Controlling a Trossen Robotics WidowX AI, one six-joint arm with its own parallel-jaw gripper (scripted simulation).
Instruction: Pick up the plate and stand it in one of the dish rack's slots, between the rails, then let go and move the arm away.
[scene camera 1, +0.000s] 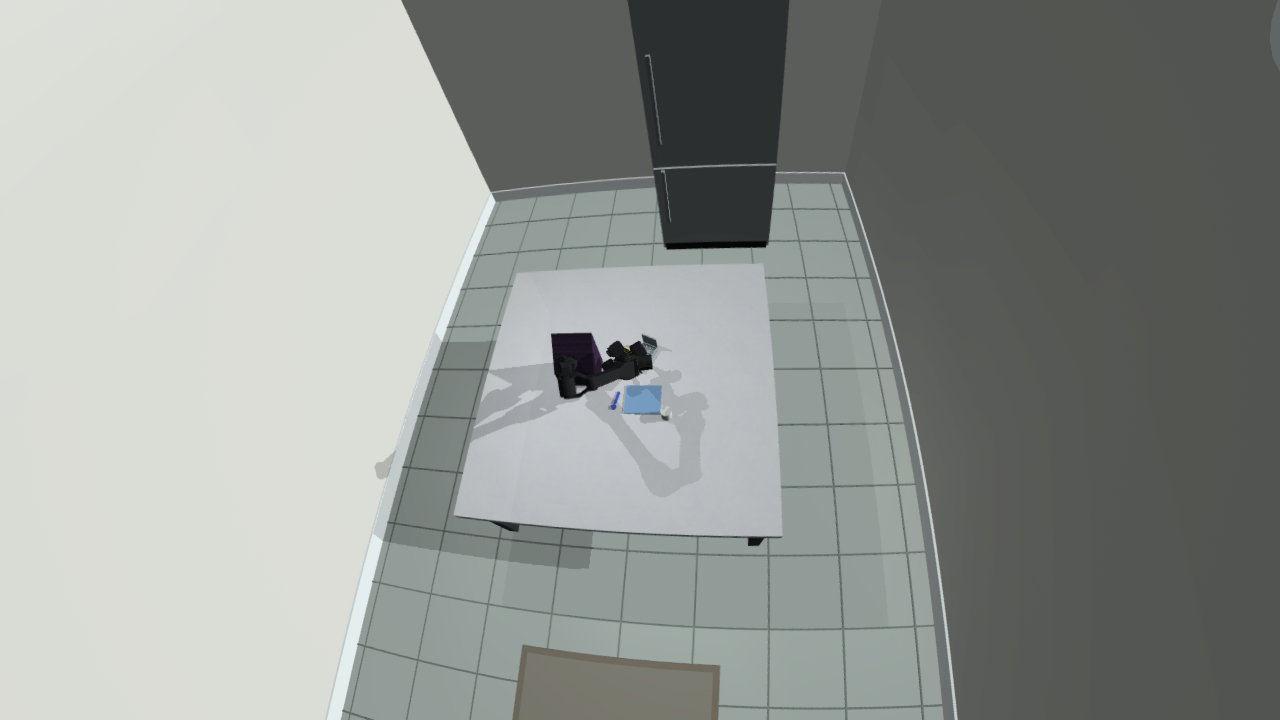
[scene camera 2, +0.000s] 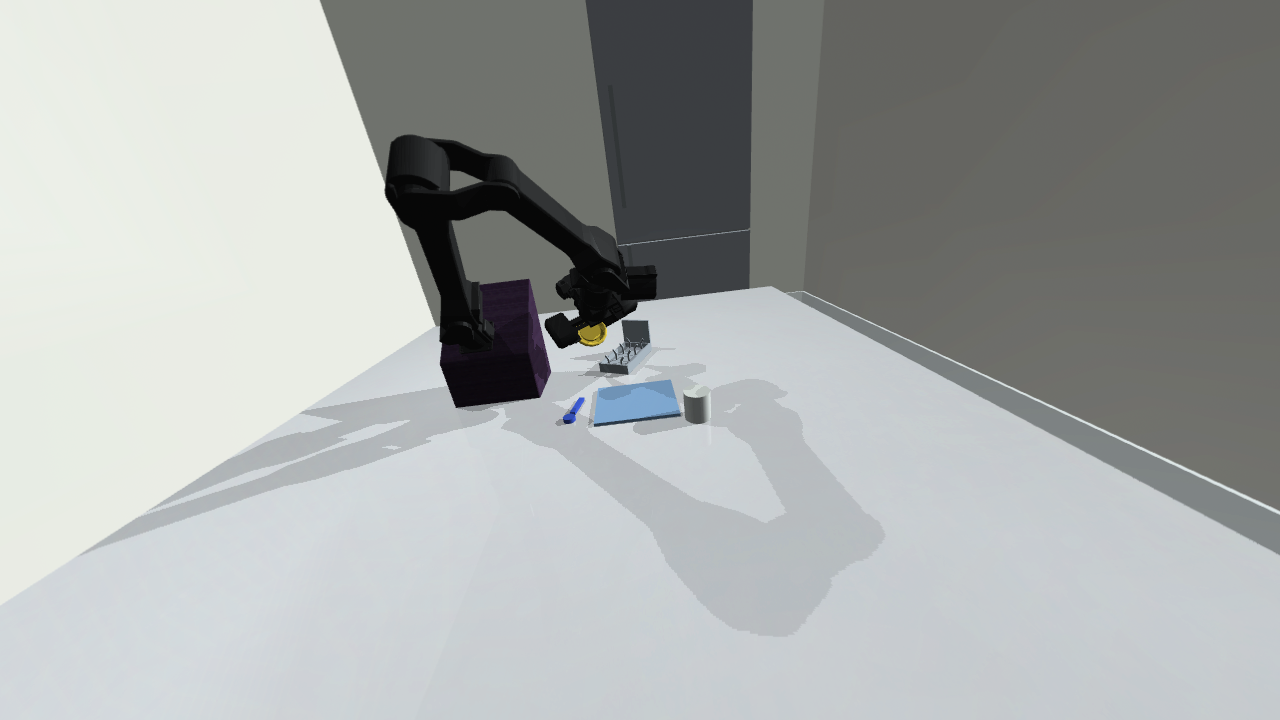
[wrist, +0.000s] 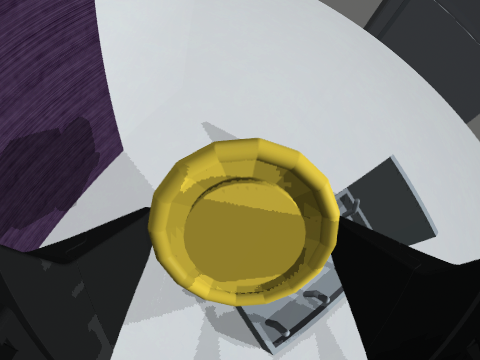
Labels:
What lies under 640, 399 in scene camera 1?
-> A blue mat.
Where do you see my gripper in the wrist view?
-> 243, 223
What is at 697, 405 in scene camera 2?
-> A cup.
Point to a grey dish rack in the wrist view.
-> At 384, 200

